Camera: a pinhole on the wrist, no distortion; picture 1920 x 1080 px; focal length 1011.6 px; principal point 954.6 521.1 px. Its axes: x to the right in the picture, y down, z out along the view. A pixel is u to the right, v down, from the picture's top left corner.
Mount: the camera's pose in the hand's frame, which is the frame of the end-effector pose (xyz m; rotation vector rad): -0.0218 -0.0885 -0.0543 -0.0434 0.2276 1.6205
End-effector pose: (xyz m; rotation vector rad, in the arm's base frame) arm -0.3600 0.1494 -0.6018 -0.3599 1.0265 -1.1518
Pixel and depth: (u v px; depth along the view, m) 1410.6 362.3 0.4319
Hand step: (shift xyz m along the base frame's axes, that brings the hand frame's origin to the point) 0.3749 -0.0780 0.0050
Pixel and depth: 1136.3 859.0 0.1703
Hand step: 0.0724 0.0122 0.1113
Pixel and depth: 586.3 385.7 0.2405
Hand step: 0.0820 -0.1394 0.1724
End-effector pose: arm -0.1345 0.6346 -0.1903 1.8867 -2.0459 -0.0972
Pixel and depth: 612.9 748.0 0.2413
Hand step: 0.0641 -0.0094 -0.2349
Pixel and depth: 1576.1 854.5 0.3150
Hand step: -0.2104 0.0728 -0.1971
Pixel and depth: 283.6 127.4 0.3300
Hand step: 0.1342 -0.2330 -0.3067
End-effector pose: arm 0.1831 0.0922 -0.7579 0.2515 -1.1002 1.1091
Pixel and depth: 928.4 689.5 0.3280
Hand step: -0.1260 -0.2224 0.1160
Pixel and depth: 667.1 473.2 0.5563
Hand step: -0.1789 -0.3596 0.3597
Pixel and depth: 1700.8 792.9 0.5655
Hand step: -0.5984 -0.1756 -0.0313
